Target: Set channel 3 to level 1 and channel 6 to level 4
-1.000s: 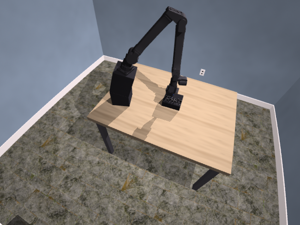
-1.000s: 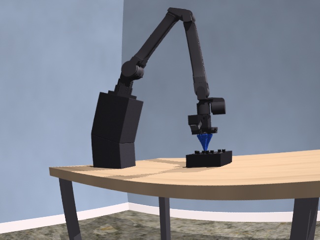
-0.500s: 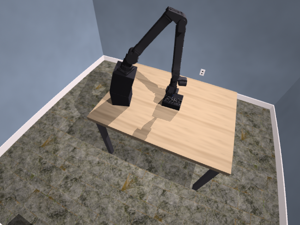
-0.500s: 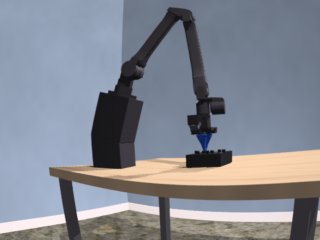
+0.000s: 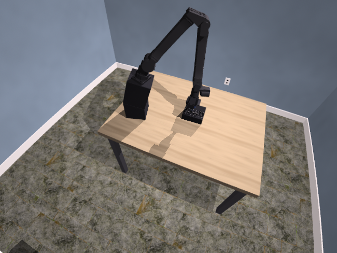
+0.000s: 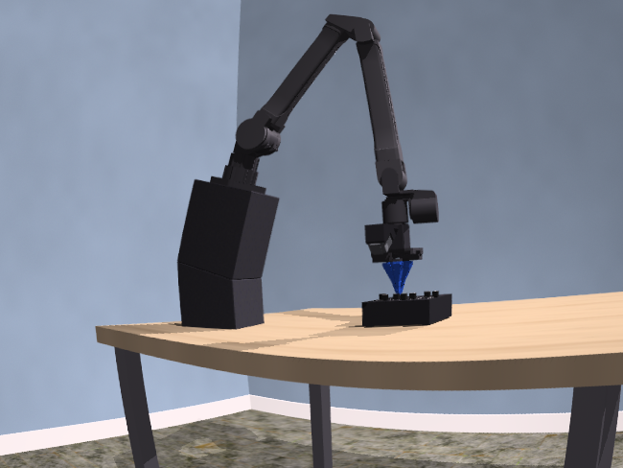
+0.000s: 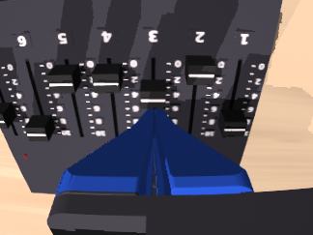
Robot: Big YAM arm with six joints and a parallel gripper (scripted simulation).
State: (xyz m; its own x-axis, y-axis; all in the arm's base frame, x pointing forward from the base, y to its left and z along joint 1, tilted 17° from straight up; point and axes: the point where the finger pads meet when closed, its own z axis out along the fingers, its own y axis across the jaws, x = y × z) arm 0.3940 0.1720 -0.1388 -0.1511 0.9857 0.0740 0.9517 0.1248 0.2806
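Right now my hand is 10 mm to the left of the channel 3 fader cap and 10 mm above it. Also, from my hand: channel 4 fader cap 30 mm ahead, 20 mm to the right, 10 mm below; channel 2 fader cap 30 mm to the right, 20 mm behind, 10 mm below; channel 1 fader cap 40 mm behind, 10 mm below.
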